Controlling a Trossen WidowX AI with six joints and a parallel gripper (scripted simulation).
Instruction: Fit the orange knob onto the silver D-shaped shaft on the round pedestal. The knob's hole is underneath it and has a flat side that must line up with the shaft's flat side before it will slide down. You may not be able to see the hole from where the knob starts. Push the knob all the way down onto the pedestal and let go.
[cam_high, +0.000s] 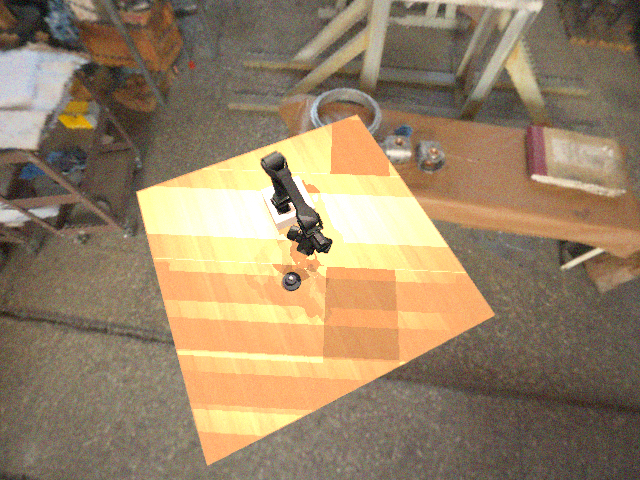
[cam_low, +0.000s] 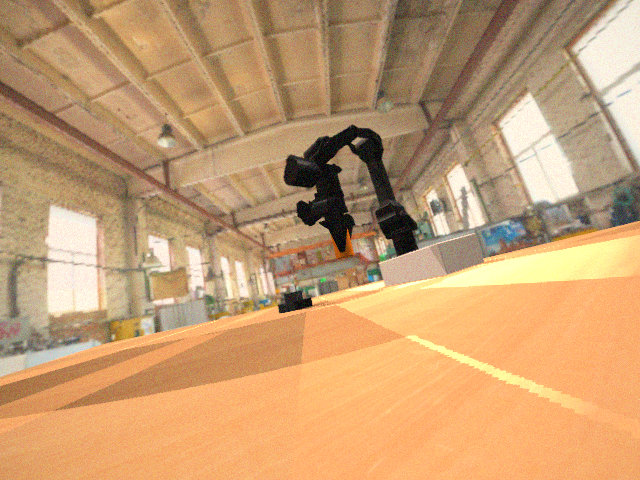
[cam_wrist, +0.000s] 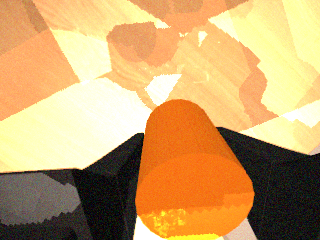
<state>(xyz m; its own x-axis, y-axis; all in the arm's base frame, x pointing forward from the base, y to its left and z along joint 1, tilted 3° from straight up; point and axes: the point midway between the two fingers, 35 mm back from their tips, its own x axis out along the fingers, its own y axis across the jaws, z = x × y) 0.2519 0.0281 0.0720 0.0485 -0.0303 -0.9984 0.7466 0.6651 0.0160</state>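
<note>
Right now the orange knob is 3 cm above my gripper tip. The rest, counted from my gripper tip: round dark pedestal: 8 cm ahead, 13 cm to the right, 7 cm below.
</note>
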